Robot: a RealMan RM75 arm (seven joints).
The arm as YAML. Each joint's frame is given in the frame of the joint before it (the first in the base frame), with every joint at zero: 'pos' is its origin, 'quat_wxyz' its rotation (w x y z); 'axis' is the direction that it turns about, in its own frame. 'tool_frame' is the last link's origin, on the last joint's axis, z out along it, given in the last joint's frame.
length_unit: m
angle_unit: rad
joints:
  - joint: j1
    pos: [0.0, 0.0, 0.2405]
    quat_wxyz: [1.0, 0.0, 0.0, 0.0]
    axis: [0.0, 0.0, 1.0]
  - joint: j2
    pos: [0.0, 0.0, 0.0]
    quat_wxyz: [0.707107, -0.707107, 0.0, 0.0]
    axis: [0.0, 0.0, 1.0]
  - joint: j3
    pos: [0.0, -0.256, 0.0]
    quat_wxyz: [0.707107, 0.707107, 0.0, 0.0]
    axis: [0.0, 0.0, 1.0]
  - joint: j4
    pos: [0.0, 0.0, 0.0]
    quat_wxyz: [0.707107, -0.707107, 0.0, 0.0]
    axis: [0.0, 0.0, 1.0]
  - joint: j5
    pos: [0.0, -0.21, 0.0]
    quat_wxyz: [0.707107, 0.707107, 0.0, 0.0]
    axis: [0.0, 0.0, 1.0]
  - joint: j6
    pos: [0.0, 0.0, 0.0]
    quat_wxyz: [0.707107, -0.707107, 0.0, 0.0]
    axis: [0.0, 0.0, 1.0]
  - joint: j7
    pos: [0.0, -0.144, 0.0]
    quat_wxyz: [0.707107, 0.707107, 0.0, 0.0]
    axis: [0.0, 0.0, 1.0]
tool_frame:
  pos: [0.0, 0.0, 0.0]
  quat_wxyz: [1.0, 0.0, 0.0, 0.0]
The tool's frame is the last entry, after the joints.
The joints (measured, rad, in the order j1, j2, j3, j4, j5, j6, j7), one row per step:
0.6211, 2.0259, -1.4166, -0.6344, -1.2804, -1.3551, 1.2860
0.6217, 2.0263, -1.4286, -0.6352, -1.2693, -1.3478, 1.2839
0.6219, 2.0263, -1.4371, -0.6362, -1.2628, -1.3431, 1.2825
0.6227, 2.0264, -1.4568, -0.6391, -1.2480, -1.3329, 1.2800
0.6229, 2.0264, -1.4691, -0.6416, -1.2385, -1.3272, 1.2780
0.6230, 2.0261, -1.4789, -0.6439, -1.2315, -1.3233, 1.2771
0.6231, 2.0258, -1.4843, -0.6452, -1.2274, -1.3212, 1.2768
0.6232, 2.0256, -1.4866, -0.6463, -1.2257, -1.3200, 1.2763
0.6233, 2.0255, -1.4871, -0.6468, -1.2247, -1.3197, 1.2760
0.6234, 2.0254, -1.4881, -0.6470, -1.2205, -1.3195, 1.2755
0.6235, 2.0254, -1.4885, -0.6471, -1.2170, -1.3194, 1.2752
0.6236, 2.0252, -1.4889, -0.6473, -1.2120, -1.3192, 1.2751
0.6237, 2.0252, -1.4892, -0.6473, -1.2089, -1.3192, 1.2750
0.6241, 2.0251, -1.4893, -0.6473, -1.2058, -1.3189, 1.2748
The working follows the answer.
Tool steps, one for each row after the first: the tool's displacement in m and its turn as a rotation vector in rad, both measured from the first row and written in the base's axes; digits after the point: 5 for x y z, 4 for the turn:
-0.00120, -0.00001, -0.00131, 0.0007, 0.0011, 0.0007
-0.00189, -0.00013, -0.00221, 0.0008, 0.0007, 0.0020
-0.00376, -0.00049, -0.00430, 0.0001, 0.0001, 0.0055
-0.00503, -0.00082, -0.00549, -0.0003, 0.0002, 0.0086
-0.00599, -0.00116, -0.00636, -0.0013, 0.0000, 0.0113
-0.00653, -0.00131, -0.00678, -0.0018, 0.0001, 0.0127
-0.00687, -0.00130, -0.00689, -0.0014, -0.0001, 0.0139
-0.00708, -0.00122, -0.00682, -0.0009, 0.0004, 0.0144
-0.00753, -0.00107, -0.00659, 0.0001, 0.0035, 0.0141
-0.00792, -0.00091, -0.00635, 0.0009, 0.0065, 0.0136
-0.00842, -0.00061, -0.00591, 0.0023, 0.0106, 0.0125
-0.00875, -0.00047, -0.00570, 0.0030, 0.0133, 0.0118
-0.00915, -0.00020, -0.00542, 0.0041, 0.0158, 0.0113

Tool pose at each row, in the base's axes (x y z in m, rotation vector in rad; rounded; the steps above come from the unrounded poses):
0.16048, 0.35313, -0.04224, -2.8367, 0.2620, 0.9682
0.15928, 0.35312, -0.04355, -2.8359, 0.2607, 0.9699
0.15859, 0.35300, -0.04445, -2.8365, 0.2589, 0.9695
0.15672, 0.35264, -0.04654, -2.8388, 0.2543, 0.9694
0.15546, 0.35232, -0.04774, -2.8403, 0.2501, 0.9702
0.15449, 0.35198, -0.04861, -2.8424, 0.2469, 0.9706
0.15395, 0.35182, -0.04902, -2.8434, 0.2453, 0.9710
0.15361, 0.35184, -0.04913, -2.8436, 0.2433, 0.9709
0.15340, 0.35191, -0.04906, -2.8431, 0.2424, 0.9717
0.15295, 0.35206, -0.04883, -2.8409, 0.2426, 0.9760
0.15256, 0.35223, -0.04860, -2.8386, 0.2431, 0.9800
0.15206, 0.35253, -0.04816, -2.8352, 0.2444, 0.9856
0.15173, 0.35267, -0.04794, -2.8333, 0.2452, 0.9892
0.15134, 0.35294, -0.04766, -2.8310, 0.2456, 0.9926

